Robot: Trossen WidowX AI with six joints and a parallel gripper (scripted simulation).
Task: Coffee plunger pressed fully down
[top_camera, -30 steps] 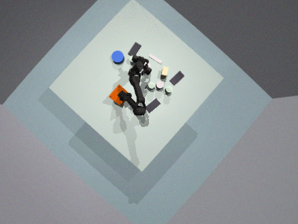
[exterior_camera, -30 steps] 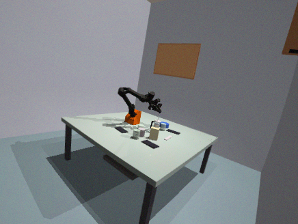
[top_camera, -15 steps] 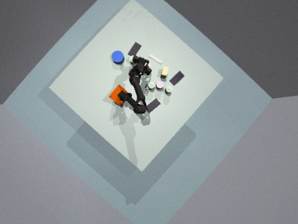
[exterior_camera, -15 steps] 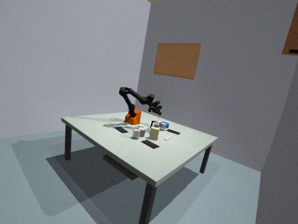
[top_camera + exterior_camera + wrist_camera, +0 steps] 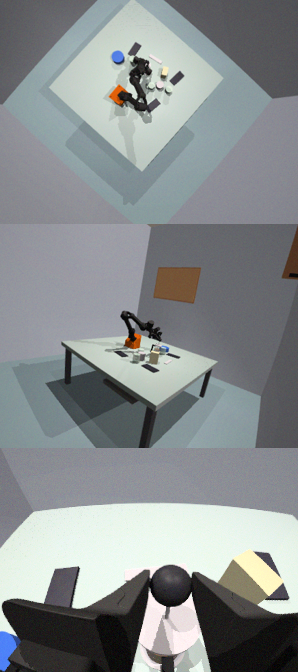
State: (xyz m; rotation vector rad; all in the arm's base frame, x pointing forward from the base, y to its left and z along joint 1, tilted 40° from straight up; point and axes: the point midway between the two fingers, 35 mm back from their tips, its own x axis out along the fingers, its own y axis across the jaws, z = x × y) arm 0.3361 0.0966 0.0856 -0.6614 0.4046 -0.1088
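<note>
My gripper tip is 3 cm past the coffee press and 10 cm above it. Round my gripper tip: cream block (7 cm ahead, 15 cm to the right, 14 cm below); then white bar (13 cm ahead, 2 cm to the left, 19 cm below); then blue disc (13 cm behind, 30 cm to the left, 17 cm below).
</note>
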